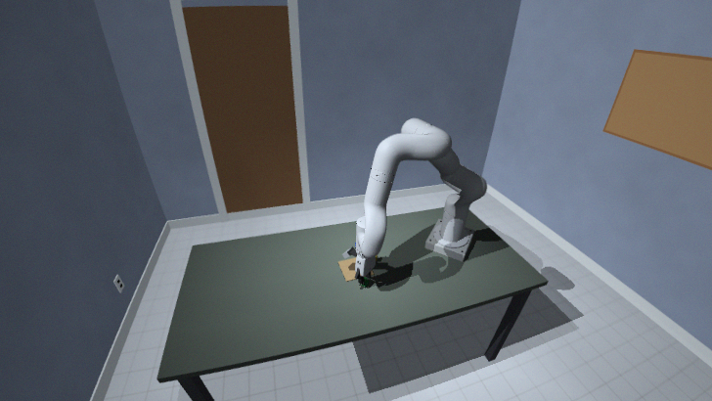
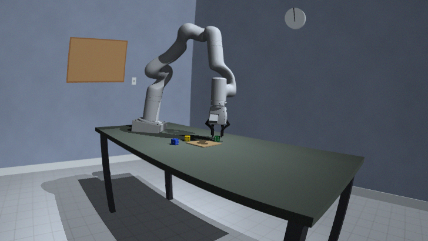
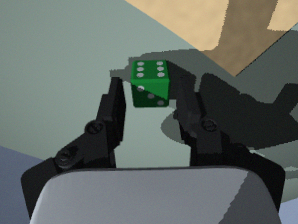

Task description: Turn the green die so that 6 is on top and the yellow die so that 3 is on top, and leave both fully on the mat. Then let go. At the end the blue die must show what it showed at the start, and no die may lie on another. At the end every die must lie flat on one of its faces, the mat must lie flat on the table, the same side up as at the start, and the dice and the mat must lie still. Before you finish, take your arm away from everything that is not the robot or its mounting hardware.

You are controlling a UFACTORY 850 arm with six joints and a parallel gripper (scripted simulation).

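My hand is 30 mm above the green die. The rest, counted from my hand: tan mat: 110 mm to the right, 40 mm below, 10 mm behind; then yellow die: 120 mm to the right, 120 mm behind, 30 mm below; then blue die: 240 mm to the right, 100 mm behind, 30 mm below.
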